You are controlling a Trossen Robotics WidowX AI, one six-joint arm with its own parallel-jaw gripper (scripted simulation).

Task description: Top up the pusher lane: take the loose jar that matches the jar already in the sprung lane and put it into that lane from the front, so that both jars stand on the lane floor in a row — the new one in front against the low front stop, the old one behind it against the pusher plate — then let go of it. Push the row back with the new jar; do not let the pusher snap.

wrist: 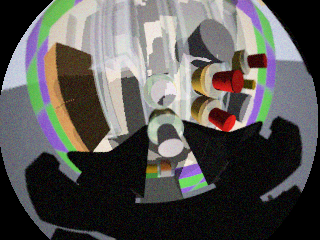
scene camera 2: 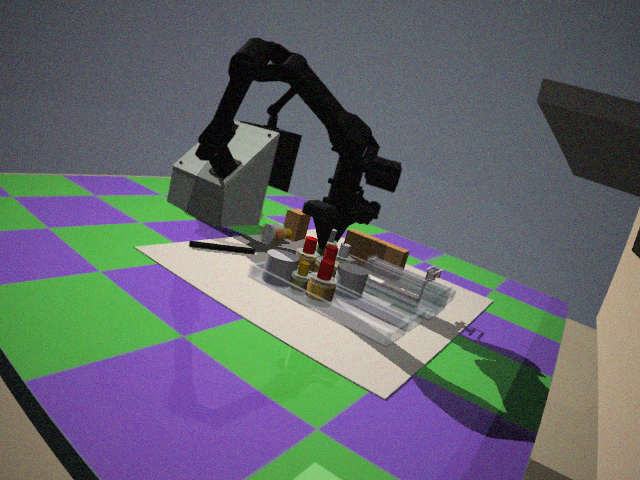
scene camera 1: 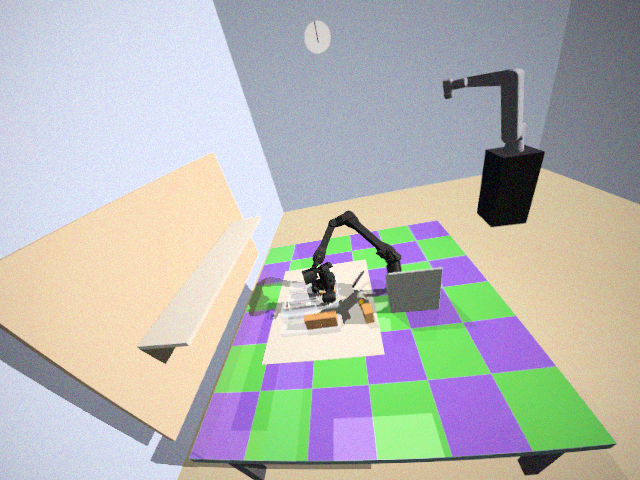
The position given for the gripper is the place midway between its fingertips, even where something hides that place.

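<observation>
The gripper (scene camera 2: 326, 247). Same gripper (wrist: 164, 125).
</observation>
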